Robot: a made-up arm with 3 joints. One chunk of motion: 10 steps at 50 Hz.
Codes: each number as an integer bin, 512 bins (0 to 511) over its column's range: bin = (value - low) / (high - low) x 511, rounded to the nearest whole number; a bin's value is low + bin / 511 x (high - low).
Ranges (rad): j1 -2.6..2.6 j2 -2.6..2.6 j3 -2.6..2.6
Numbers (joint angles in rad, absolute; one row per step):
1: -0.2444 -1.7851 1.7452
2: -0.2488 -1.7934 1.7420
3: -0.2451 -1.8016 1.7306
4: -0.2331 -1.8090 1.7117
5: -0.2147 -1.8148 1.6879
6: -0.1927 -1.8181 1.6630
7: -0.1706 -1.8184 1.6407
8: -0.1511 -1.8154 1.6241
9: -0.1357 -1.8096 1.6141
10: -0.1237 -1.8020 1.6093
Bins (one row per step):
1: 231 80 427
2: 231 79 427
3: 231 78 426
4: 233 78 424
5: 234 77 421
6: 237 77 419
7: 239 77 417
8: 241 77 415
9: 242 78 414
10: 243 78 414

